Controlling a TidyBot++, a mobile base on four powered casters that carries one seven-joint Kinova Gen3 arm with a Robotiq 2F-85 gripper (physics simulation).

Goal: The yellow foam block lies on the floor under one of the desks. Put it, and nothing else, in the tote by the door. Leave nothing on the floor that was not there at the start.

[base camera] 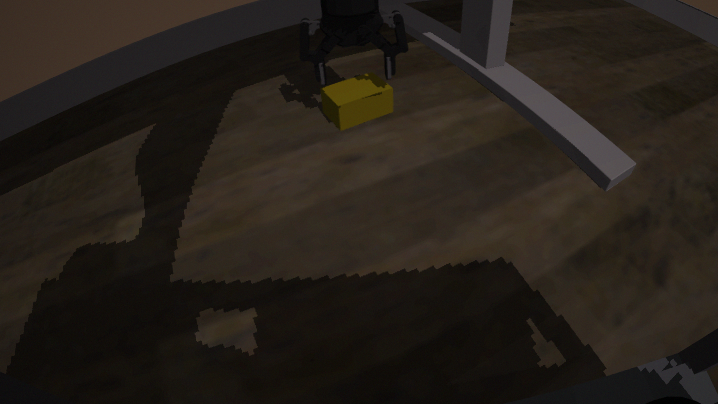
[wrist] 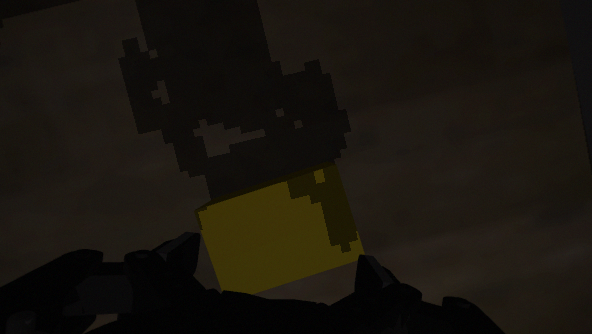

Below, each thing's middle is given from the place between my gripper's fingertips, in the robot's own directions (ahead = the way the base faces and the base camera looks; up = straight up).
Labels:
Right now my hand is 4 cm above the yellow foam block (base camera: 348, 103) and 1 cm short of it.

